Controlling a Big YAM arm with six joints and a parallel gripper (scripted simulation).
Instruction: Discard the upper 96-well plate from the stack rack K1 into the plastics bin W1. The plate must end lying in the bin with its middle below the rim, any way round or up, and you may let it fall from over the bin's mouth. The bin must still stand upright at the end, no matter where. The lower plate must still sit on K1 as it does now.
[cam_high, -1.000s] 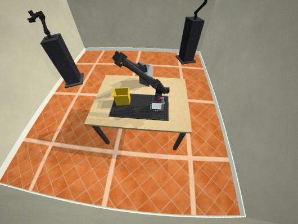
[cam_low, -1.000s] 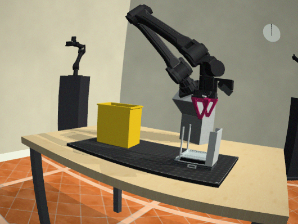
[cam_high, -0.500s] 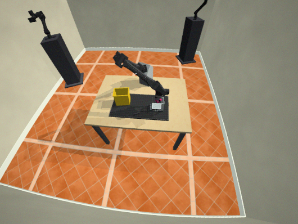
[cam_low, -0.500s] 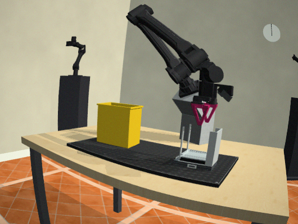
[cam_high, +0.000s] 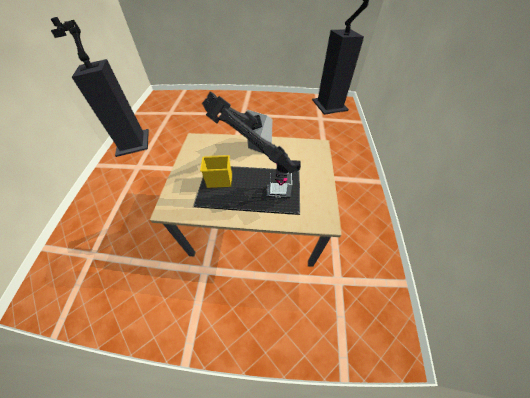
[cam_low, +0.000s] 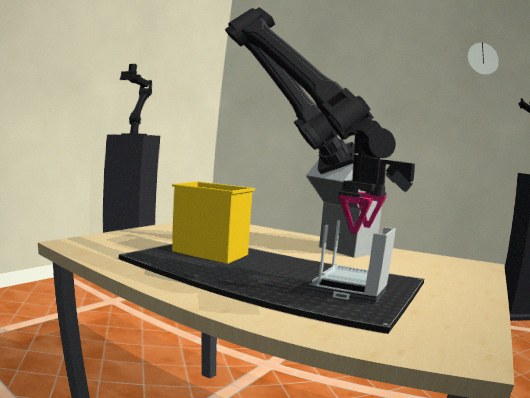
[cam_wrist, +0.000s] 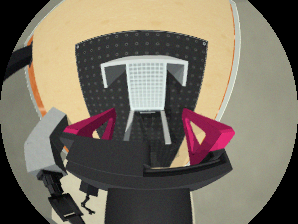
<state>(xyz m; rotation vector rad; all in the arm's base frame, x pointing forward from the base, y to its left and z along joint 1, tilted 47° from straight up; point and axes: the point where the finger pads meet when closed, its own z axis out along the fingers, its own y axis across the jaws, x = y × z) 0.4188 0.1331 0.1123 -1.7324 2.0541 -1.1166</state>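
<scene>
The white 96-well plate lies 11 cm below my hand. From my hand the other things lie so: grey back wall: 7 cm below, 6 cm to the left, 2 cm ahead; then dark plate: 12 cm below; then yellow plastics bin W1: 37 cm to the right, 23 cm behind, 6 cm below.
</scene>
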